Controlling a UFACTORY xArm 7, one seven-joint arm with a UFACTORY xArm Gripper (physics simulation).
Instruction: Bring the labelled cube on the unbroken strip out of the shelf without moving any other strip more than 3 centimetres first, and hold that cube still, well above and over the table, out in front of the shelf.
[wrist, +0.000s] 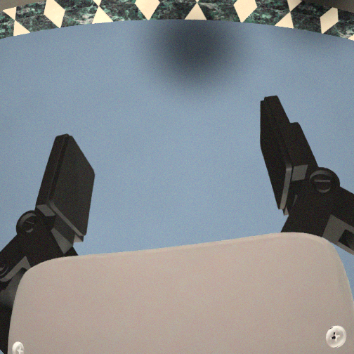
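Note:
My gripper (167, 136) is open, with its two black fingers wide apart at the left and right of the wrist view and no thing between them. Behind and between the fingers is a plain blue surface. The labelled cube, the strips and the shelf do not show in this view, so I cannot tell where the gripper is relative to them.
A blue surface (170, 150) fills most of the view, with a soft dark shadow at its top middle. Beyond its curved edge, at the top, is a dark green marbled band (172, 11) with cream diamonds and triangles.

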